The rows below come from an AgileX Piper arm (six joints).
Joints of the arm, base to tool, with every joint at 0 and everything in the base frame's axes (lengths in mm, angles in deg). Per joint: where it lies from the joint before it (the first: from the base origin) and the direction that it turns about. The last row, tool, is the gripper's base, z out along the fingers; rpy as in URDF.
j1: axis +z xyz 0 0 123
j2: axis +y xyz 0 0 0
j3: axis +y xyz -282.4 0 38.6
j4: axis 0.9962 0 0.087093 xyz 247.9 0 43.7
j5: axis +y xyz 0 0 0
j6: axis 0.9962 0 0.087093 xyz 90.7 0 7.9
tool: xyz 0 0 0 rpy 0 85.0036 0
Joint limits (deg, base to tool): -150..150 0..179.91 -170..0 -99.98..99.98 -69.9..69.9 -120..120
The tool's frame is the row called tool.
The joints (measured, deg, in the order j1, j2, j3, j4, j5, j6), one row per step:
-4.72 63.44 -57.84 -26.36 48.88 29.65
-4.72 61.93 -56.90 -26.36 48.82 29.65
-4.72 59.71 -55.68 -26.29 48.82 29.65
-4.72 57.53 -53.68 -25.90 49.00 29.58
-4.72 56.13 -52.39 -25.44 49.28 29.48
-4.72 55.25 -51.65 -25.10 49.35 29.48
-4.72 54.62 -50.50 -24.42 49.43 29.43
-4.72 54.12 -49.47 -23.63 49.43 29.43
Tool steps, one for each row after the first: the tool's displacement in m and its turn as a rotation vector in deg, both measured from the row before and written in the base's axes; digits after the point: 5 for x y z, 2 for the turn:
-0.00657 0.00057 0.00063 -0.05 -0.62 0.03
-0.00960 0.00087 0.00136 -0.01 -1.00 0.00
-0.00998 0.00116 -0.00374 0.34 -0.02 -0.03
-0.00650 0.00091 -0.00290 0.41 0.14 -0.04
-0.00387 0.00066 -0.00144 0.33 -0.10 -0.02
-0.00312 0.00097 -0.00468 0.70 0.55 0.01
-0.00247 0.00108 -0.00442 0.83 0.46 0.01

